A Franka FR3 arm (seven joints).
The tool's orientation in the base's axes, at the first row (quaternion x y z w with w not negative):
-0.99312 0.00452 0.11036 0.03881
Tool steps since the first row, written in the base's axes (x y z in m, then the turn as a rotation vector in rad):
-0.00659 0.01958 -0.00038 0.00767 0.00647 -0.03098
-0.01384 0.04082 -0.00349 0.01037 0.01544 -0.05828
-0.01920 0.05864 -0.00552 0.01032 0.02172 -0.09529
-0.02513 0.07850 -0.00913 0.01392 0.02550 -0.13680
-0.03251 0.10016 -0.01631 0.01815 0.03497 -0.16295
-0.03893 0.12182 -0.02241 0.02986 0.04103 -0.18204
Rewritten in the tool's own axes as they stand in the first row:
-0.00635 -0.01938 0.00334 0.01428 -0.00423 0.02896
-0.01275 -0.04019 0.00961 0.02291 -0.01114 0.05562
-0.01754 -0.05770 0.01415 0.03098 -0.01458 0.09212
-0.02254 -0.07712 0.02051 0.04360 -0.01526 0.13200
-0.02818 -0.09804 0.03080 0.05347 -0.02278 0.15725
-0.03311 -0.11906 0.03983 0.06908 -0.02758 0.17373

